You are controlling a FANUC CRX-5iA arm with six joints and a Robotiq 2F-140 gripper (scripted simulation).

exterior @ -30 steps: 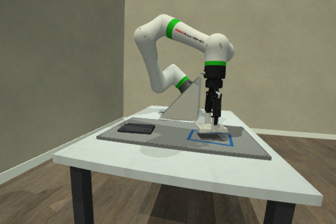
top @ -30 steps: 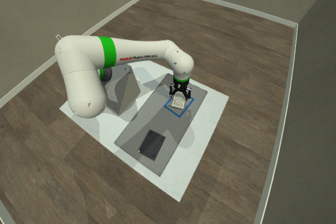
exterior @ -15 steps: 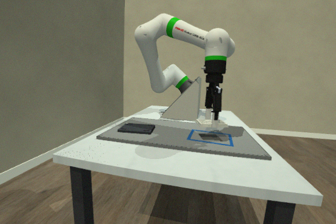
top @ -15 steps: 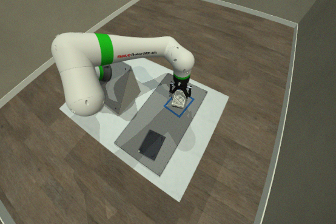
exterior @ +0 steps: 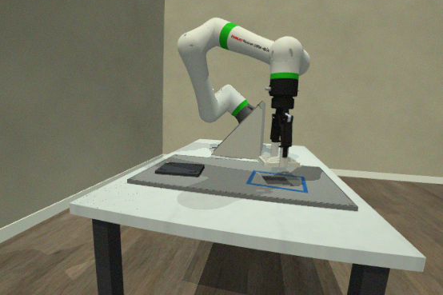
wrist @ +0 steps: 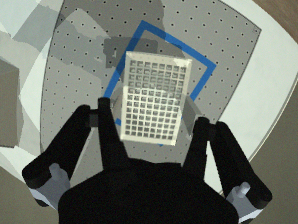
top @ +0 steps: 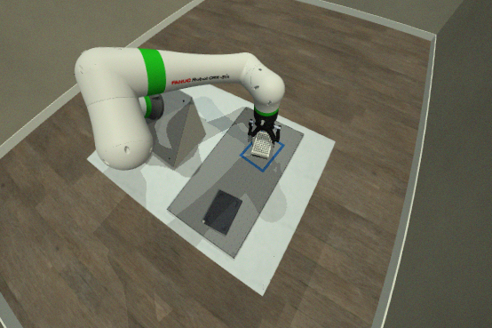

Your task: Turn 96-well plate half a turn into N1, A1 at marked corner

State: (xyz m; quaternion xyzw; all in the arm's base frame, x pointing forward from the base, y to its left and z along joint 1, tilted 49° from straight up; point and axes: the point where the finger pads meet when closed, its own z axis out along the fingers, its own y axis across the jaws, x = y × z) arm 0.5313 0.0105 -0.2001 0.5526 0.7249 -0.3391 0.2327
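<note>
My gripper is now 1 cm short of the dark plate nest N1, 36 cm to the left of it and 8 cm above it. From my hand the other things lie so: white A1 corner mark 3 cm behind, 44 cm to the right, 8 cm below; then white 96-well plate 2 cm below.
</note>
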